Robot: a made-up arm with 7 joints. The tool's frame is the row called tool.
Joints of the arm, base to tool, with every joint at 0 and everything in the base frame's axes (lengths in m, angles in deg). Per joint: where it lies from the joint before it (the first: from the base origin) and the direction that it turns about. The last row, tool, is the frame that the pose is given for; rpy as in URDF.
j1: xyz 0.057 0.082 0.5 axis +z
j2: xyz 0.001 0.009 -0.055 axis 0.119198 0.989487 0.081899
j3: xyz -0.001 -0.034 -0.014 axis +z
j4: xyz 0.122 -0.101 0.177 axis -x
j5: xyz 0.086 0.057 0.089 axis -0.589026 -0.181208 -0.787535
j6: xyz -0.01 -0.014 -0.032 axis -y
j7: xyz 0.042 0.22 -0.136 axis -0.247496 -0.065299 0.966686
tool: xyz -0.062 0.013 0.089 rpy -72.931 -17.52 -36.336
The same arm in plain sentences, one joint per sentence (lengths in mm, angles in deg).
The arm has seven revolute joints in a row. What follows holds with every joint at zero, and every direction is one of the base frame's.
The first joint lies 57 mm along +x and 82 mm along +y and 500 mm along +z from the base frame's origin and turns about +z.
The second joint lies 1 mm along +x and 9 mm along +y and 55 mm along -z from the first joint and turns about the direction (0.119198, 0.989487, 0.081899).
The third joint lies 1 mm along -x and 34 mm along -y and 14 mm along -z from the second joint and turns about +z.
The fourth joint lies 122 mm along +x and 101 mm along -y and 177 mm along +z from the third joint and turns about -x.
The fifth joint lies 86 mm along +x and 57 mm along +y and 89 mm along +z from the fourth joint and turns about the direction (-0.589026, -0.181208, -0.787535).
The sixth joint lies 10 mm along -x and 14 mm along -y and 32 mm along -z from the fifth joint and turns about -y.
The seventh joint lies 42 mm along +x and 220 mm along +y and 136 mm along -z from the sixth joint and turns about the direction (-0.247496, -0.065299, 0.966686).
The tool frame, which is the frame that the pose is given for, lies 62 mm along -x and 13 mm along +y and 89 mm along +z from the seventh joint; its axes are the base frame's turned by roll -72.93, pitch -17.52 and yaw -36.34 deg (as in URDF: about the fixed x, then y, then z).

